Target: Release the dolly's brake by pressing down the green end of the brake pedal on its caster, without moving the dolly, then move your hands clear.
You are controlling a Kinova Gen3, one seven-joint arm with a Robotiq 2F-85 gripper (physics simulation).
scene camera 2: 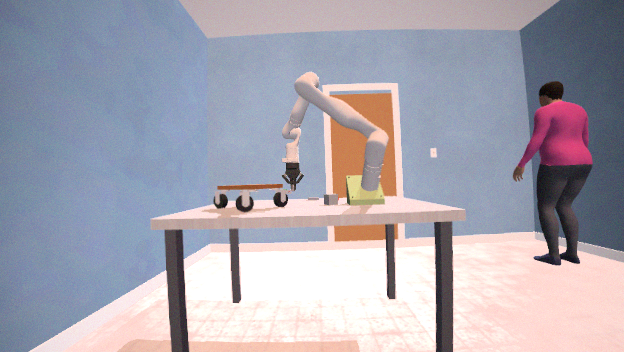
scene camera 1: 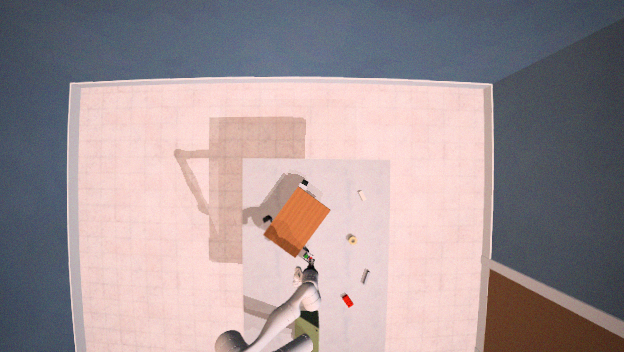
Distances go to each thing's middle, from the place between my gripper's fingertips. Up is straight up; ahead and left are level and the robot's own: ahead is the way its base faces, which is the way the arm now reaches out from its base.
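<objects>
The dolly (scene camera 1: 302, 214) is 11 cm to the left of my hand and 21 cm ahead of it, and it also sits 2 cm lower than my hand.
</objects>
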